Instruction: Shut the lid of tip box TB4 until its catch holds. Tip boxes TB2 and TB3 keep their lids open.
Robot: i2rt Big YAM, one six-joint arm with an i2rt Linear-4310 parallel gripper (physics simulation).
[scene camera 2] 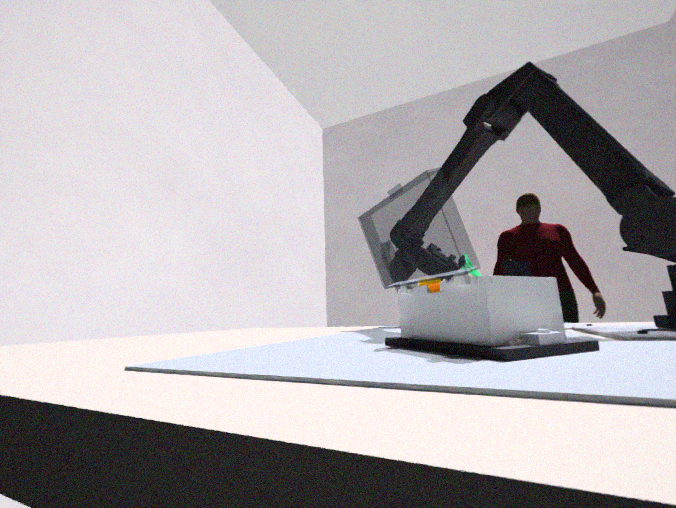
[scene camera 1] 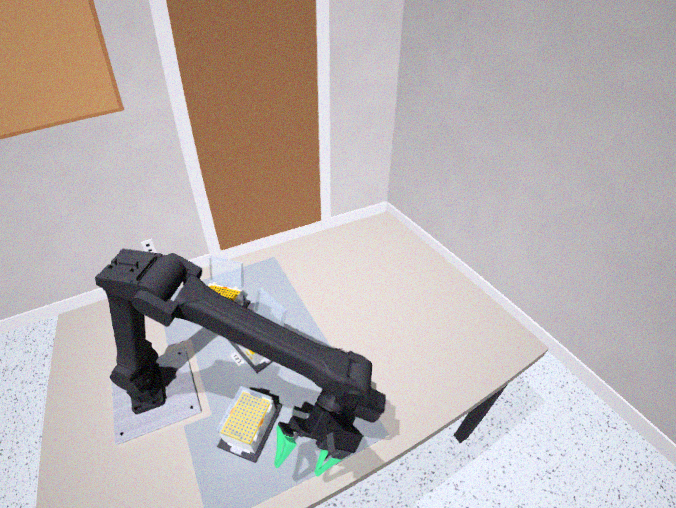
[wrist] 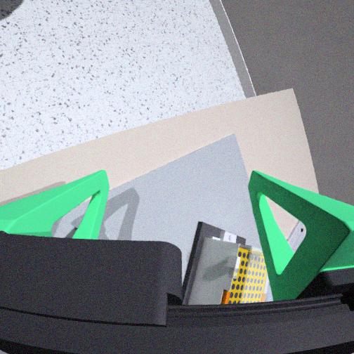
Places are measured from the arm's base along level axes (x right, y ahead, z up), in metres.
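Pixels of known places: gripper, fingertip midpoint: (scene camera 1: 296, 471); arm's base, origin of the base link: (scene camera 1: 148, 391).
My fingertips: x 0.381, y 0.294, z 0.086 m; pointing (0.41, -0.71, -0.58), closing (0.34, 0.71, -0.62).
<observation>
Ahead of a thing's pixels: the offset from my fingertips to its top centre. "pt": to the spot under its first point. Level surfaces: height alone.
Tip box TB4 {dx -0.183, dy -0.066, dz -0.013 m} (scene camera 1: 245, 420) (wrist: 220, 265) is the nearest box in scene view 1, on a black base. Its clear lid appears down over the yellow rack; whether the catch holds cannot be seen. The middle box {pt dx -0.339, dy +0.026, dz -0.066 m} (scene camera 1: 259, 359), partly behind the arm, has its clear lid {pt dx -0.430, dy +0.103, dz +0.018 m} (scene camera 1: 270, 308) raised. The back box {dx -0.590, dy -0.030, dz -0.024 m} (scene camera 1: 222, 292) (scene camera 2: 448, 316) has its lid {pt dx -0.655, dy +0.026, dz +0.014 m} (scene camera 1: 226, 270) (scene camera 2: 368, 234) raised too. Labels are too small to tell TB2 from TB3. My gripper (scene camera 1: 298, 469) (wrist: 178, 178) is open and empty, beside TB4 on its right in scene view 1; it is partly hidden in scene view 2.
The boxes stand on a grey-blue mat {dz -0.090 m} (scene camera 1: 234, 486) (scene camera 2: 245, 371) (wrist: 200, 175) on a beige table {dz -0.093 m} (scene camera 1: 426, 327). The arm's base plate (scene camera 1: 163, 417) lies left of the mat. The table's front edge is close to my gripper. A person (scene camera 2: 530, 245) stands in the background.
</observation>
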